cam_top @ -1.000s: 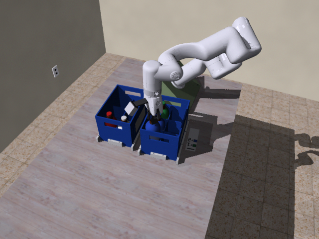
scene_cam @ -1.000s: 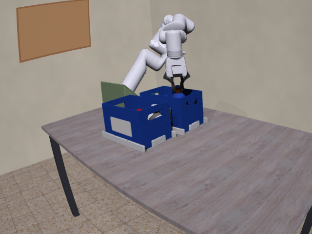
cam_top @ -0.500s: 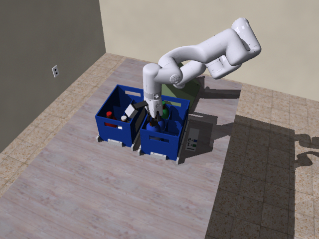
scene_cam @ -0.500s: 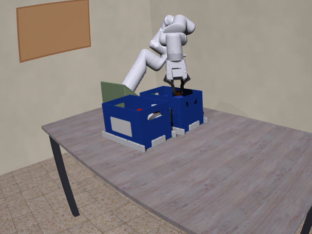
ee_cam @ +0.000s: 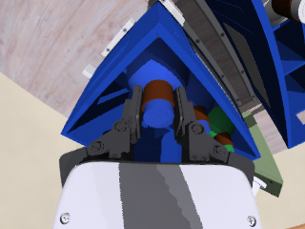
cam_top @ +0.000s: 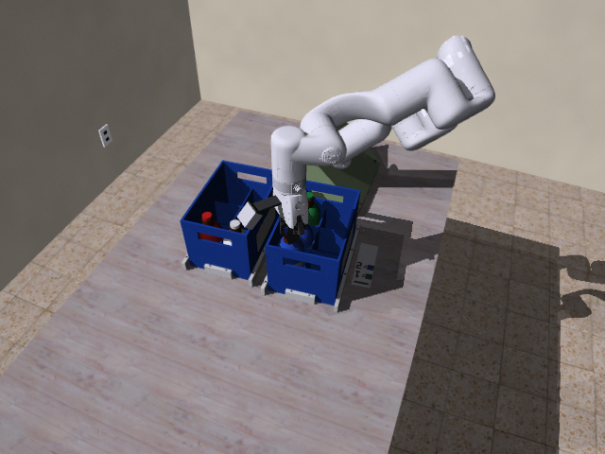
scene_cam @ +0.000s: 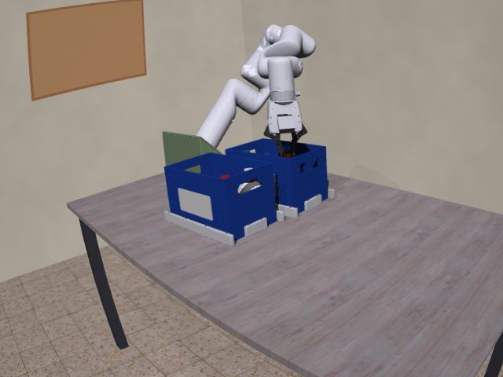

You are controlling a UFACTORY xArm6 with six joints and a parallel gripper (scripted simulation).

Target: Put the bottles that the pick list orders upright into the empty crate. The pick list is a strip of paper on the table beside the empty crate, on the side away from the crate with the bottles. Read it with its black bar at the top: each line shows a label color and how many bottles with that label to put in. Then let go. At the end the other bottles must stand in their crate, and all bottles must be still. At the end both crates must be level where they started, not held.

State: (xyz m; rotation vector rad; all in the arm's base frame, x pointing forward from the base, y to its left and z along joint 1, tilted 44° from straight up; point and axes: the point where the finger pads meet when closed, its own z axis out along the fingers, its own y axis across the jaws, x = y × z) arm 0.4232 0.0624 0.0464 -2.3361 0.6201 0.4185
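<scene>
Now: hand 7 cm above the blue-labelled bottle. The rest, counted from my hand: white-labelled bottle 15 cm to the right, 10 cm below, 2 cm ahead; then green-labelled bottle 17 cm behind, 10 cm below, 4 cm to the right; then red-label bottle 23 cm to the right, 10 cm below, 3 cm ahead.
</scene>
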